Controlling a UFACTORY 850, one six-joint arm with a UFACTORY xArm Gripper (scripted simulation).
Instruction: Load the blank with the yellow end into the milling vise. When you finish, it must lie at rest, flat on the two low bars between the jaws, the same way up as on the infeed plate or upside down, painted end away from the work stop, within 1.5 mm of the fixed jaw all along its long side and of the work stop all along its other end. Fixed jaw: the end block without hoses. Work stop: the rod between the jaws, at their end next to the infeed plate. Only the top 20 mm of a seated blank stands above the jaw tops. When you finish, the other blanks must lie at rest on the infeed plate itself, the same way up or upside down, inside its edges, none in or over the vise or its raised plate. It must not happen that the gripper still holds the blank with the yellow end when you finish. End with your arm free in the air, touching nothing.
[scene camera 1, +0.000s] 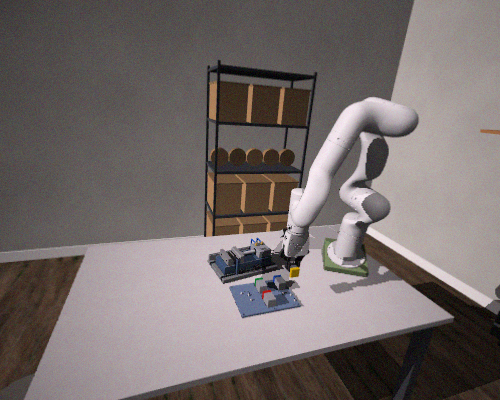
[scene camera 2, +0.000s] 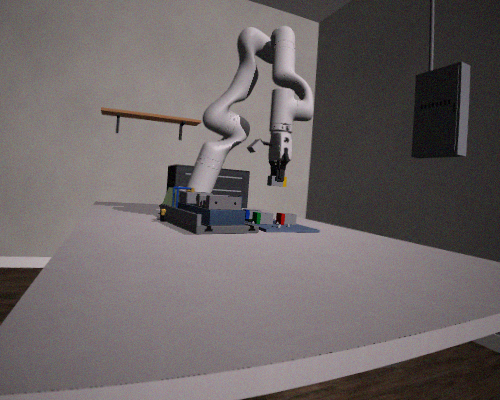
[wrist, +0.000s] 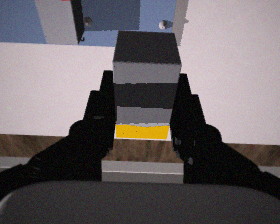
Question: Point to my gripper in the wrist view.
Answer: At 143, 90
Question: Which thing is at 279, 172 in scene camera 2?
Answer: My gripper.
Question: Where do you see my gripper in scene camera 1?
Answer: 291, 268
